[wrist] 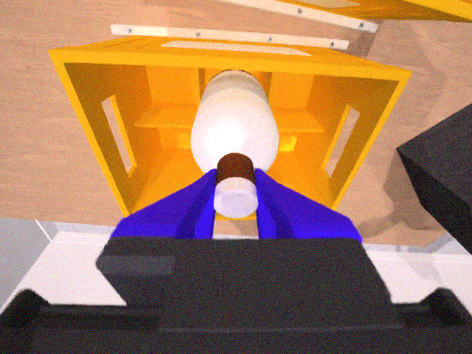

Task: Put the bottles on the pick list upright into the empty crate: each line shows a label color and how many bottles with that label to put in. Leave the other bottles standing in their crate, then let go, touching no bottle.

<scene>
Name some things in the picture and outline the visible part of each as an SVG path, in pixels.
My gripper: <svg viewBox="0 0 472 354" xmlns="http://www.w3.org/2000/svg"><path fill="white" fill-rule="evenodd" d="M472 314L455 293L445 287L438 287L419 302L393 303L391 300L392 294L364 249L362 237L351 219L278 183L259 168L255 169L258 196L256 218L259 239L213 239L216 213L213 205L216 169L211 169L194 183L124 217L118 223L96 259L95 266L127 305L57 304L48 302L30 288L21 290L0 314L0 354L472 354Z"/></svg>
A white bottle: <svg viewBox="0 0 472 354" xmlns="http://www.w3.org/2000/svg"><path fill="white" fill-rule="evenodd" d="M227 69L214 75L205 87L191 129L190 146L194 160L203 173L206 174L211 169L216 169L214 209L220 215L227 218L244 218L253 214L258 208L255 169L259 168L266 173L274 163L279 149L279 131L259 80L245 70Z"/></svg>
</scene>
